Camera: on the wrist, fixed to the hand. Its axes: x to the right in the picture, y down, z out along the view.
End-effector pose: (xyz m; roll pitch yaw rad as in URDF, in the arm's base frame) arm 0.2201 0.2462 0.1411 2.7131 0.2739 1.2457
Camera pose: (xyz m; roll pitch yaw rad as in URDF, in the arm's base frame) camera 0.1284 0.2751 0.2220 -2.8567 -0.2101 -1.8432
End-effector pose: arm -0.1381 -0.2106 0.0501 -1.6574 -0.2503 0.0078
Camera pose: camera -0.1762 -0.3160 0.1068 1.5056 0.2768 3.0693
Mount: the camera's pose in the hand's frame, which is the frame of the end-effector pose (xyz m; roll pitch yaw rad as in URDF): -0.0237 -0.0553 -0.1103 -0.1301 -0.0791 3.1210
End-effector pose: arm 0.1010 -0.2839 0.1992 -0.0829 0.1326 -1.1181
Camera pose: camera 0.0269 -0.2783 0.0979 -0.0433 -0.2097 1.9959
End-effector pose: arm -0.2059 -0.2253 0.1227 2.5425 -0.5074 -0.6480
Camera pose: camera -0.1805 -0.1092 0.1635 -2.6364 0.5600 2.5663
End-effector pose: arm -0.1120 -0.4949 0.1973 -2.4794 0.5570 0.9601
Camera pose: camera -0.0670 -0.4729 0.3125 2.3666 -0.4817 -2.2181
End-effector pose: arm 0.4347 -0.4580 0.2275 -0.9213 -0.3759 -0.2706
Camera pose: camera 0.3891 -0.5712 0.1977 0.7622 0.3433 2.7909
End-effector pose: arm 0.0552 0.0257 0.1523 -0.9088 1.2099 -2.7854
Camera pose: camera 0.0421 0.1499 0.1659 0.9932 -1.2342 0.1273
